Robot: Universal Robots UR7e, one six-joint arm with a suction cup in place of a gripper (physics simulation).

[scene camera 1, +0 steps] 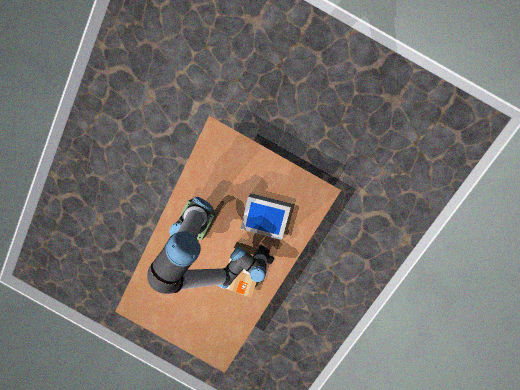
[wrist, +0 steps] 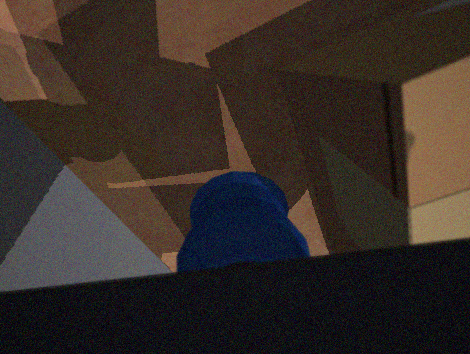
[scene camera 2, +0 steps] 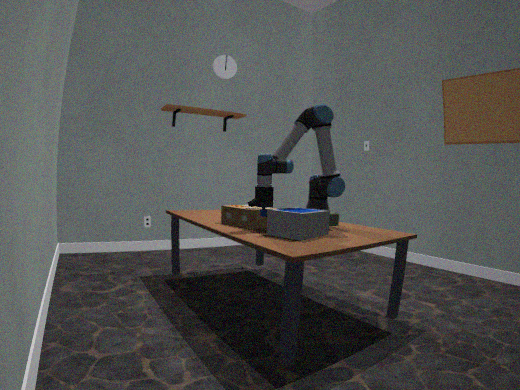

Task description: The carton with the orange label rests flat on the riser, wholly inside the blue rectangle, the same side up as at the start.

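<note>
The carton with the orange label lies flat on the table, partly under my wrist. The grey riser stands beside it, and the blue rectangle on its top is bare. My suction cup hangs low at the carton's end toward the riser. In the overhead view the black tool hides the cup.
The arm's base stands on the table behind the riser, and the forearm reaches across to the carton. The table's edge runs close by the carton. A wall shelf hangs far behind.
</note>
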